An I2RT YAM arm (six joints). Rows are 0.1 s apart.
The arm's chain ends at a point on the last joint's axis. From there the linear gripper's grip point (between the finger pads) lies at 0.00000 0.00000 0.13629 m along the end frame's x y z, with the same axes.
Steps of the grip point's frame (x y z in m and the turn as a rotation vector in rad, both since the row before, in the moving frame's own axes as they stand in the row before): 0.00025, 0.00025, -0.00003, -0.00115, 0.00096, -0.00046; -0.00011, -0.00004, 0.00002, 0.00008, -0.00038, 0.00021; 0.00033, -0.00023, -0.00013, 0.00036, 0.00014, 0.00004; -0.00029, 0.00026, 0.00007, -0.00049, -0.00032, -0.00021; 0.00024, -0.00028, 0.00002, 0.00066, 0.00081, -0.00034; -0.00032, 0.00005, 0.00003, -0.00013, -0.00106, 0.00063; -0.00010, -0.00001, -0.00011, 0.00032, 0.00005, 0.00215; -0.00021, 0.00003, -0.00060, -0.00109, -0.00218, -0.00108; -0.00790, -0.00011, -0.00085, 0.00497, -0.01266, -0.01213; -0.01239, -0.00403, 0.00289, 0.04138, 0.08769, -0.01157; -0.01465, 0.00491, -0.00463, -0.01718, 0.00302, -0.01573; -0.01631, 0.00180, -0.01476, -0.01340, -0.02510, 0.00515
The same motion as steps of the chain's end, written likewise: 0.00012, 0.00009, -0.00003, -0.00115, 0.00096, -0.00046; -0.00006, -0.00003, 0.00002, 0.00008, -0.00038, 0.00021; 0.00031, -0.00018, -0.00013, 0.00036, 0.00014, 0.00004; -0.00025, 0.00019, 0.00007, -0.00049, -0.00032, -0.00021; 0.00013, -0.00019, 0.00002, 0.00066, 0.00081, -0.00034; -0.00018, 0.00003, 0.00003, -0.00013, -0.00106, 0.00063; -0.00011, 0.00003, -0.00011, 0.00032, 0.00005, 0.00215; 0.00009, -0.00012, -0.00060, -0.00109, -0.00218, -0.00108; -0.00617, 0.00056, -0.00084, 0.00497, -0.01266, -0.01213; -0.02429, 0.00167, 0.00353, 0.04138, 0.08769, -0.01157; -0.01508, 0.00257, -0.00461, -0.01718, 0.00302, -0.01573; -0.01288, -0.00002, -0.01470, -0.01340, -0.02510, 0.00515
